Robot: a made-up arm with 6 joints.
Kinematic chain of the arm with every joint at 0, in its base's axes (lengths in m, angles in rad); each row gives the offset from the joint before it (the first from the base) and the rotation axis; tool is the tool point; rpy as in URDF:
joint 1: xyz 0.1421 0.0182 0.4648 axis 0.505 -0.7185 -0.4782
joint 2: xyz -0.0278 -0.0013 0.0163 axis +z
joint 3: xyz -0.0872 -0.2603 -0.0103 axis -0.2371 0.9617 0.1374
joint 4: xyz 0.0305 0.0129 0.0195 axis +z
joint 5: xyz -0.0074 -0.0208 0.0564 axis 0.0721 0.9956 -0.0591
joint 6: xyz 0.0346 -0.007 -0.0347 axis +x
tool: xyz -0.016 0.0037 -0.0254 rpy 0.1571 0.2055 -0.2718
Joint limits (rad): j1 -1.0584..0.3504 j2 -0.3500..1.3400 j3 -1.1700..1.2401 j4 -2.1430..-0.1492 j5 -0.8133..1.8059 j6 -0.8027..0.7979
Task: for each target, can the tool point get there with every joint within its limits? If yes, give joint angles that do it. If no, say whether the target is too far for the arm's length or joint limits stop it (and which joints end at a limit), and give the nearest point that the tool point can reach.
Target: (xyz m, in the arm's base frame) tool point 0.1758 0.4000 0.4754
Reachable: no: joint limits stop it (at a limit: joint 1, joint 2, joint 4, joint 5) | nearest point 0.3012 0.0449 0.4106 | short by 0.382 m
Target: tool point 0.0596 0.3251 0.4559
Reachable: no: joint limits stop it (at a limit: joint 1, joint 2, joint 4, joint 5) | nearest point 0.2790 0.0350 0.3996 | short by 0.368 m
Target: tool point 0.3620 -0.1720 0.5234
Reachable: yes | joints -0.9209 0.6342 -0.3998 -1.6350 -0.5287 0.4860
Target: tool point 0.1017 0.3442 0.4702
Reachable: no: joint limits stop it (at a limit: joint 1, joint 2, joint 4, joint 5) | nearest point 0.2869 0.0393 0.4045 | short by 0.363 m
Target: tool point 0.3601 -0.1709 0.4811
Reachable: yes | joints -0.4571 0.9885 -0.5773 -1.2845 -0.3495 -0.1487
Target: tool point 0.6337 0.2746 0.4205
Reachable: no: too far | nearest point 0.4281 0.0245 0.3761 | short by 0.327 m
